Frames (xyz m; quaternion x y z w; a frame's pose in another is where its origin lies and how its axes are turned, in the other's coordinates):
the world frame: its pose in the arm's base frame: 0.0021 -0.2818 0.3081 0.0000 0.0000 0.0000 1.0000
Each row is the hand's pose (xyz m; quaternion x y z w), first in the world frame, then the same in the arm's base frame.
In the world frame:
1: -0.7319 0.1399 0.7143 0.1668 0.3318 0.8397 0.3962
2: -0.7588 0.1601 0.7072 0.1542 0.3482 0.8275 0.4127
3: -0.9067 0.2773 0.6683 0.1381 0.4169 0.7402 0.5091
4: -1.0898 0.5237 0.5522 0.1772 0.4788 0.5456 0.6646
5: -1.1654 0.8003 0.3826 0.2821 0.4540 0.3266 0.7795
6: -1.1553 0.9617 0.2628 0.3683 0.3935 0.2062 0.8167
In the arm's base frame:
1: -0.7298 -0.1419 1.0224 0.1668 0.3318 0.8397 0.3962
2: -0.7567 -0.1217 1.0153 0.1542 0.3482 0.8275 0.4127
3: -0.9046 -0.0045 0.9764 0.1381 0.4169 0.7402 0.5091
4: -1.0877 0.2419 0.8603 0.1772 0.4788 0.5456 0.6646
5: -1.1633 0.5185 0.6907 0.2821 0.4540 0.3266 0.7795
6: -1.1532 0.6799 0.5709 0.3683 0.3935 0.2062 0.8167

